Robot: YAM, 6 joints.
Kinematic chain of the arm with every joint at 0, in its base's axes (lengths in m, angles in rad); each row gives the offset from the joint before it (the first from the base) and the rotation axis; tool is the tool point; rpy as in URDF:
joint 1: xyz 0 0 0.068 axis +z
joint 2: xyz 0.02 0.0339 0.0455 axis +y
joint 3: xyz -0.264 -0.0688 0 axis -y
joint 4: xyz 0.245 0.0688 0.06 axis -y
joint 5: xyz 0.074 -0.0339 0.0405 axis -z
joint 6: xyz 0.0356 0 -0.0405 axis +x
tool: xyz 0 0 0 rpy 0 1.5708 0
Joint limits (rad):
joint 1: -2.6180..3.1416
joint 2: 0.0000..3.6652
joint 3: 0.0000..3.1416
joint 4: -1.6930..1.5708
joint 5: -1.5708..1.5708
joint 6: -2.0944..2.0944
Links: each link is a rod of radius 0.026 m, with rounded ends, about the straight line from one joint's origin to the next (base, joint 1, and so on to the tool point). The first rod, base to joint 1, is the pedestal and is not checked.
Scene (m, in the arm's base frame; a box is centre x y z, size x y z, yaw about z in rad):
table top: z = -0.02
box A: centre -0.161 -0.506 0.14 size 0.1 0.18 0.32 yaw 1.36
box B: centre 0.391 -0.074 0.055 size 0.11 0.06 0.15 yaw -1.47
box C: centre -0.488 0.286 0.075 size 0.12 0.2 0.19 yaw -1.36
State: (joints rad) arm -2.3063 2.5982 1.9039 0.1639 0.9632 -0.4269
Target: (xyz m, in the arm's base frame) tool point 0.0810 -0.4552 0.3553
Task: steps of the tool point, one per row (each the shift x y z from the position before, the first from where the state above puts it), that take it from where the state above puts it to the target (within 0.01 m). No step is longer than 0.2 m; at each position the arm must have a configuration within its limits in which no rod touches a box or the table.
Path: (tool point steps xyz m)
1: -0.0119 0.0126 0.1169
2: 0.0073 0.0313 0.1154
3: 0.1057 -0.0983 0.0424
4: 0.1313 -0.0604 0.0419
5: 0.1283 0.0045 -0.0233
6: 0.1137 0.0463 -0.0296

